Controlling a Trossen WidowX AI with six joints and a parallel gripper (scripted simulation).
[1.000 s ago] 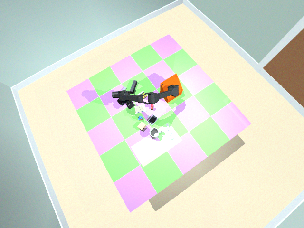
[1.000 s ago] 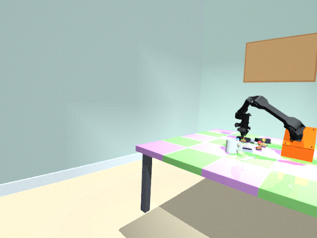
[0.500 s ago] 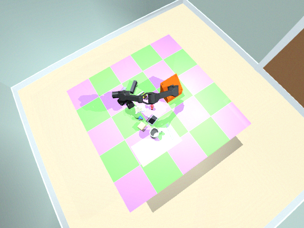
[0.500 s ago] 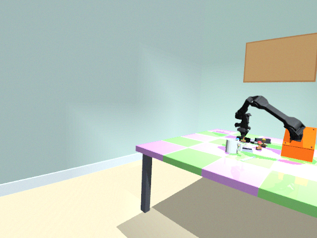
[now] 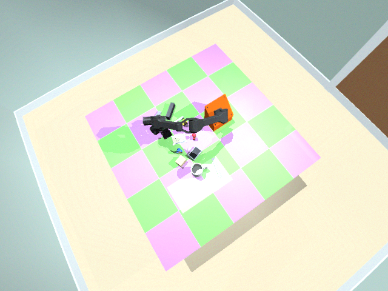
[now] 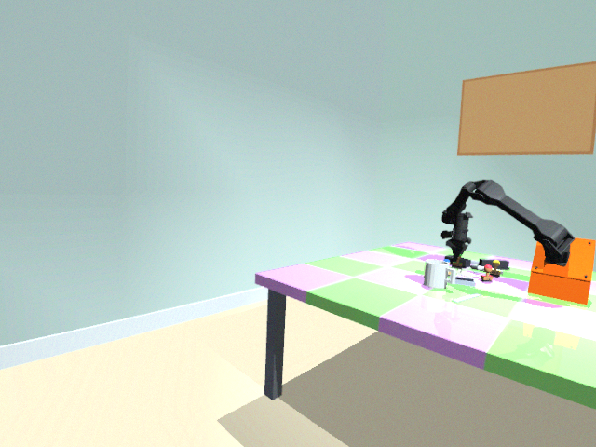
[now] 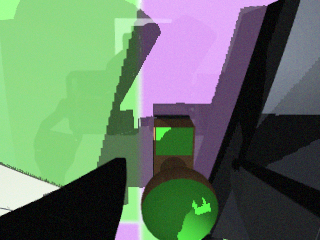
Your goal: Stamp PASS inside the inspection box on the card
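Right now my gripper tip is 20 mm short of the dark slab, 50 mm to the left of it and 20 mm above it. The rest, counted from my gripper tip: long black bar 120 mm behind, 140 mm to the right, 20 mm below; then white card 70 mm behind, 100 mm to the left, 30 mm below; then blue-labelled stamp 30 mm behind, 190 mm to the left, 10 mm below.
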